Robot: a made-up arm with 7 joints.
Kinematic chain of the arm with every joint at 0, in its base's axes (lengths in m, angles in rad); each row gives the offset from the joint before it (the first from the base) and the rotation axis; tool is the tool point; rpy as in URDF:
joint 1: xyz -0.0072 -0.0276 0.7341 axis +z
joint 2: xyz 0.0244 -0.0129 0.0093 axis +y
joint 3: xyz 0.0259 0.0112 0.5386 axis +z
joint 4: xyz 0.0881 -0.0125 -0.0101 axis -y
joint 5: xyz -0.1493 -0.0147 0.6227 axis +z
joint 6: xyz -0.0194 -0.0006 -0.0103 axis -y
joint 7: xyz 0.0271 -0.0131 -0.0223 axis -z
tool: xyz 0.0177 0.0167 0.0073 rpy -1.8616 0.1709 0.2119
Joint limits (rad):
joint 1: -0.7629..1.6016
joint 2: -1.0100..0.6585
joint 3: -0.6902..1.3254
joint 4: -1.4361..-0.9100
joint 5: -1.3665..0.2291
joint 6: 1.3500..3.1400
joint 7: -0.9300..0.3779
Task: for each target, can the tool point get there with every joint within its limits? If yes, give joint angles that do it. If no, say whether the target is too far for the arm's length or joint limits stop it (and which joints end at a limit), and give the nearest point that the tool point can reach.
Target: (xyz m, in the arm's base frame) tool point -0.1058 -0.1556 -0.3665
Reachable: no: joint limits stop it (at a limit: joint 1, joint 2, joint 4, joint 5, joint 6) | nearest point 0.6286 -0.8677 0.9073 | short by 1.634 m
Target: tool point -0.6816 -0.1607 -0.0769
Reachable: no: joint limits stop it (at a limit: joint 2, joint 3, joint 4, joint 5, joint 6) | nearest point -0.8565 -0.1952 1.2872 | short by 1.376 m
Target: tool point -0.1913 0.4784 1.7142
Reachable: yes | joints 0.1672 -0.5847 0.9156 -1.3189 -0.5563 2.5679 0.1399
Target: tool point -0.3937 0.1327 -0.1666
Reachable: no: joint limits stop it (at a limit: joint 1, joint 2, joint 4, joint 5, joint 6) | nearest point -0.3911 0.9412 0.9537 | short by 1.382 m
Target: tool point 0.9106 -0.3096 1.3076
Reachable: yes | joints -0.1942 0.2914 -0.1276 -1.3918 -0.9355 1.9809 0.1699
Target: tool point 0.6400 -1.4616 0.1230
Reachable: no: too far | nearest point 0.5598 -0.9384 0.9164 | short by 0.954 m
